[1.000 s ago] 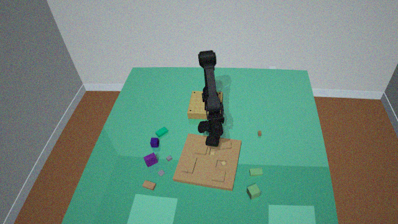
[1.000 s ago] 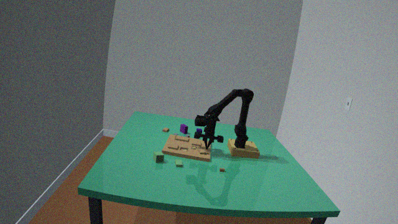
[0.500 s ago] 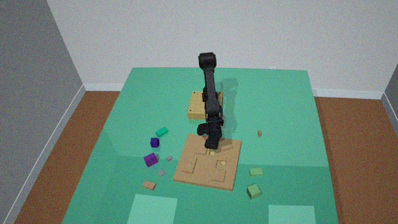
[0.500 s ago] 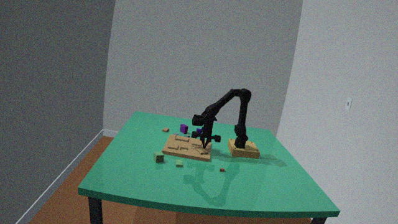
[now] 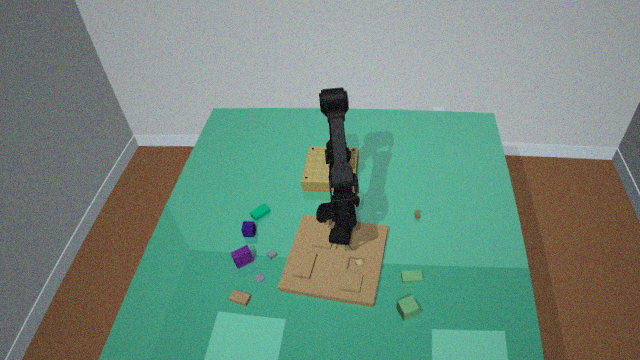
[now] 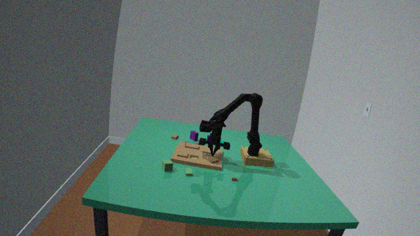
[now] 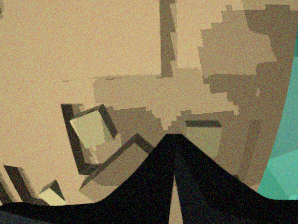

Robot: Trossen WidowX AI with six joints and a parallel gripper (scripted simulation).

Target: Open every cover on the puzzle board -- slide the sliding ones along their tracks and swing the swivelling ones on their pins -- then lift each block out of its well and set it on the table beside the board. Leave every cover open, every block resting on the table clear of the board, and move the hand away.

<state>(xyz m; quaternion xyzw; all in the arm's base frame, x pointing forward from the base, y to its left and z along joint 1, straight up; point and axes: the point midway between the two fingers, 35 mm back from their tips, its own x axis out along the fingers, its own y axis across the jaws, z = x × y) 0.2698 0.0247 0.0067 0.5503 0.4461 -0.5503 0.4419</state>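
Now: the tan puzzle board 90 mm ahead of my gripper tip and 40 mm to the right of it. Also, from my gripper tip: teal block (300 mm to the right, 120 mm behind, 20 mm below); orange block (330 mm to the right, 220 mm ahead, 20 mm below); purple cube (330 mm to the right, 40 mm behind).
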